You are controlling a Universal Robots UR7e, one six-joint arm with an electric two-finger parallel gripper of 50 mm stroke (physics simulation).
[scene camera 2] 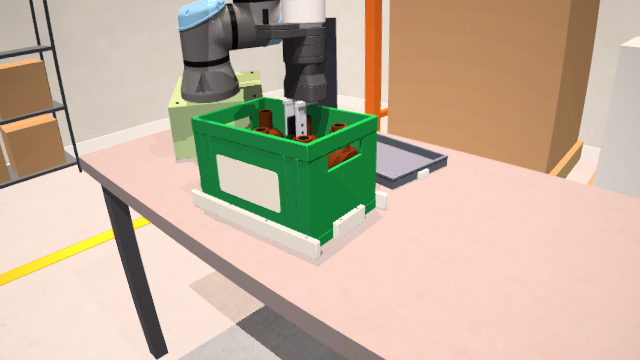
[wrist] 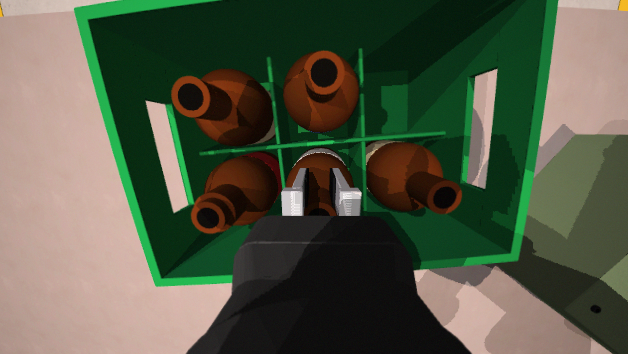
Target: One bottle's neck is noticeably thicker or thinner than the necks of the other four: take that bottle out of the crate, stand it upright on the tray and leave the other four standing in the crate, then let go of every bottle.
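Places are measured from the arm's base along level axes (x ahead, y left, z up), in metres.
Where they show: gripper, fingertip midpoint: [scene camera 2: 296,135] [wrist: 319,180]; arm's base, origin of the base link: [scene camera 2: 210,92].
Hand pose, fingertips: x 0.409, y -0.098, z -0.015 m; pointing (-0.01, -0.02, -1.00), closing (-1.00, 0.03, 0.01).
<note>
Things, the pixels of their top centre, and the offset from my fingertips. "spot": a spot on its surface instead.
- green crate, middle of its top: [wrist: 325,149] [scene camera 2: 281,116] dx -0.004, dy -0.030, dz +0.042 m
- far left bottle, middle of its top: [wrist: 190,97] [scene camera 2: 303,137] dx +0.084, dy -0.066, dz +0.030 m
- far middle bottle, middle of its top: [wrist: 324,72] [scene camera 2: 260,129] dx -0.004, dy -0.077, dz +0.030 m
- right bottle, middle of its top: [wrist: 444,197] [scene camera 2: 265,111] dx -0.091, dy +0.009, dz +0.030 m
- grey tray, surface spot: [scene camera 2: 435,164] spot: dx +0.133, dy +0.296, dz -0.117 m
The green crate [scene camera 2: 250,200] [wrist: 165,282] holds brown bottles upright. My gripper [scene camera 2: 295,131] [wrist: 319,180] reaches down into it and is shut on the neck of the near middle bottle [wrist: 320,162] in the wrist view; its mouth is partly hidden by the gripper. The far left bottle [wrist: 237,110], far middle bottle [wrist: 322,110], near left bottle [wrist: 247,182] with a red label, and near right bottle [wrist: 400,170] stand in their own compartments. The far right compartment holds no bottle. The grey tray [scene camera 2: 435,164] lies behind the crate, with no bottle visible on it.
Green dividers [wrist: 315,143] separate the compartments. White stops [scene camera 2: 255,222] [scene camera 2: 349,221] sit on the table along the crate's base. The robot's pale green pedestal [scene camera 2: 185,135] stands behind the crate at the left. A large cardboard box [scene camera 2: 475,75] and an orange post [scene camera 2: 372,60] are behind the table.
</note>
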